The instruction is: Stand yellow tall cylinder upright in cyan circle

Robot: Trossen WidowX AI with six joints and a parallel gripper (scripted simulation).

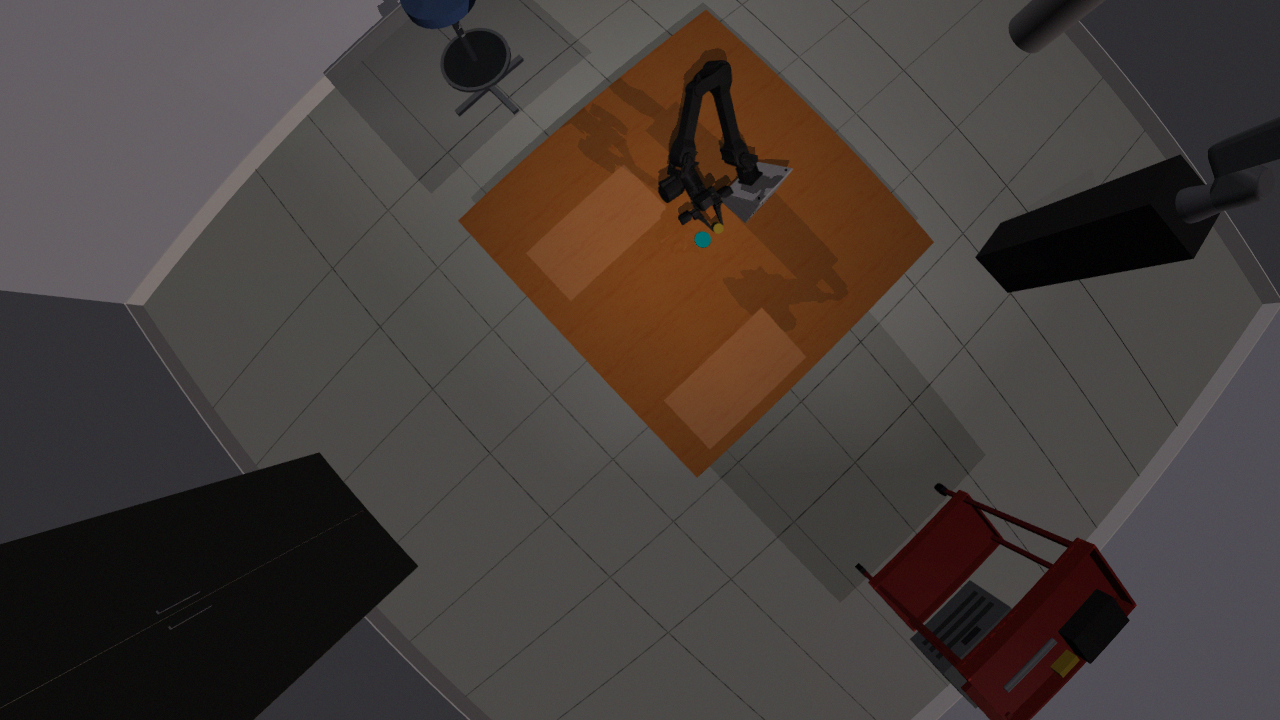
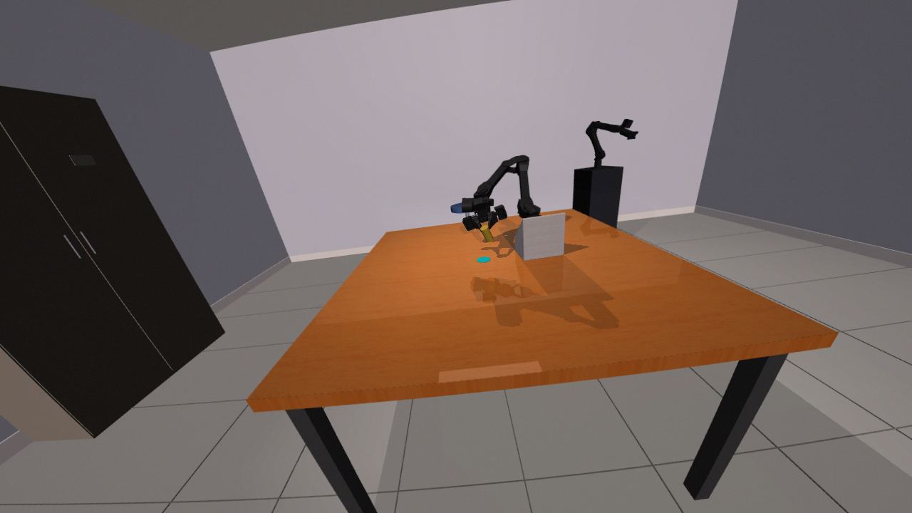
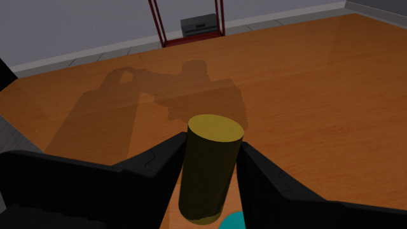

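The cyan circle lies 1 cm ahead of my gripper tip, 2 cm to the right of it and 14 cm below it. From my gripper tip the other things lie so: yellow tall cylinder: 1 cm behind, 2 cm below.
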